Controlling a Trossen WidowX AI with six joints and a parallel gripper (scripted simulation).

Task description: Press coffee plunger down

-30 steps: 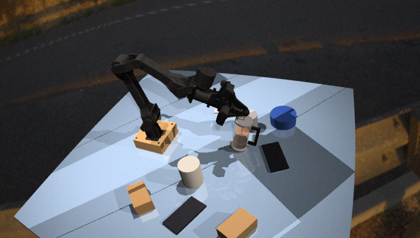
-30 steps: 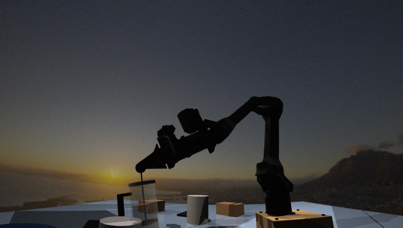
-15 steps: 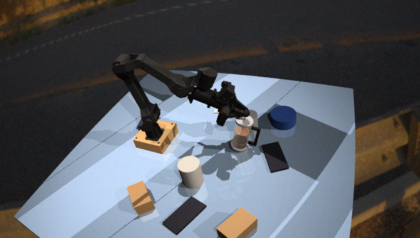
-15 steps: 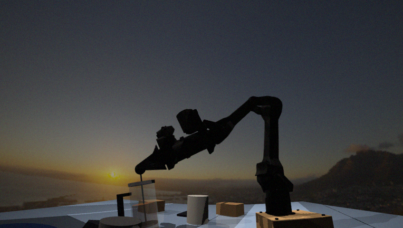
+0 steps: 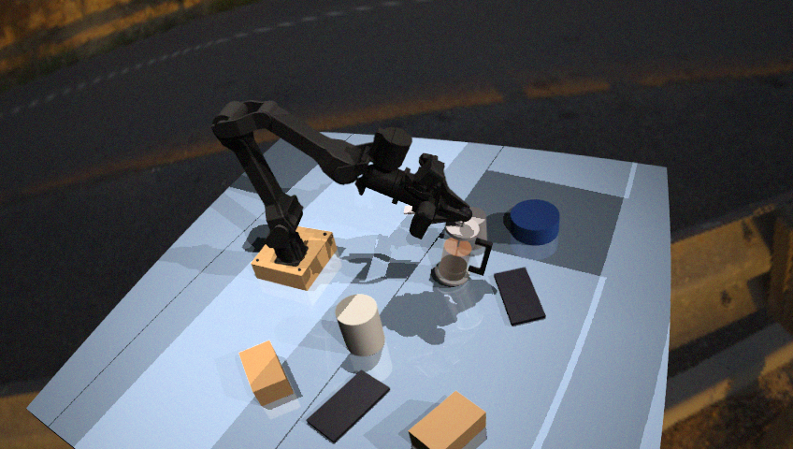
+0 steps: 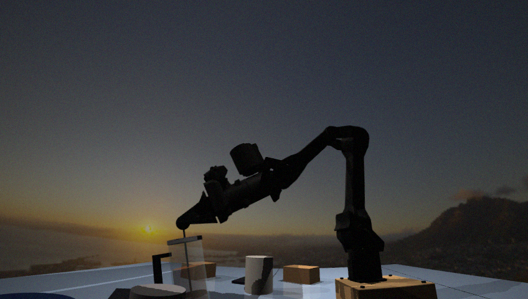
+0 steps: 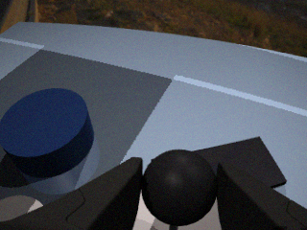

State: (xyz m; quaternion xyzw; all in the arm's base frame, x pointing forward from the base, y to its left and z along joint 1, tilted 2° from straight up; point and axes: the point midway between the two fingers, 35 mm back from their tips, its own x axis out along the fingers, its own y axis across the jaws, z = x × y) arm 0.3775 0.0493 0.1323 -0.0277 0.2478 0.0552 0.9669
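Right now my gripper tip is 90 mm above the glass coffee press and 10 mm past it. Round my gripper tip: blue disc (180 mm to the left, 150 mm below, 120 mm ahead); then cream cylinder (210 mm to the right, 170 mm behind, 120 mm below); then thin white bar (230 mm to the left, 170 mm below, 150 mm behind).
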